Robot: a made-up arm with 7 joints.
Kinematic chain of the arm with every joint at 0, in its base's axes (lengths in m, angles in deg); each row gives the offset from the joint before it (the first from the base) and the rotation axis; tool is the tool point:
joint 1: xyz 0 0 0.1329 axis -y
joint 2: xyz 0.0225 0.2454 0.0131 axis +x
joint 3: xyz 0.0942 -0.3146 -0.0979 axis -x
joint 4: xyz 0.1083 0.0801 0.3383 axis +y
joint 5: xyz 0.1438 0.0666 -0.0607 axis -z
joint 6: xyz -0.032 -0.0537 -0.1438 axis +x
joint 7: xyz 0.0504 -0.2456 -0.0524 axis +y
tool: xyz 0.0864 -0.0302 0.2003
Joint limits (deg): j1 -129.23..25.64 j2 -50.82..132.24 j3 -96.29..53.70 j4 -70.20..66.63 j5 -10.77..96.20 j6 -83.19..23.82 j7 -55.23..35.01
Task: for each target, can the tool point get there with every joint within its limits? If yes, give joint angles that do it. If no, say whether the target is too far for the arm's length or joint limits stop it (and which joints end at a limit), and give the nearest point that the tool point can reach.
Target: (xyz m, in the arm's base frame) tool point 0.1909 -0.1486 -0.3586
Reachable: yes | joints -9.91 79.54 -10.82 -45.82 43.22 -30.72 17.84
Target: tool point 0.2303 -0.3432 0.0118
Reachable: yes | joints -31.23 4.91 -23.05 36.23 24.19 1.24 -6.15
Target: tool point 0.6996 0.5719 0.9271
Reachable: no: joint limits stop it (at a limit: joint 2, joint 4, joint 5, joint 6, joint 7) | nearest point 0.5842 0.4391 0.7961 | short by 0.219 m
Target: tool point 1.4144 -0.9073 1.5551
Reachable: no: too far | nearest point 0.6741 -0.3816 0.8107 | short by 1.174 m
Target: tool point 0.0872 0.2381 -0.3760
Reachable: yes | joints -4.41 104.15 -71.51 -53.65 88.15 -15.42 -34.35
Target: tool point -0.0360 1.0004 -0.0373
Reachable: no: joint limits stop it (at a limit: joint 2, joint 3, joint 4, joint 7) | nearest point -0.0446 0.8919 -0.0779 | short by 0.116 m
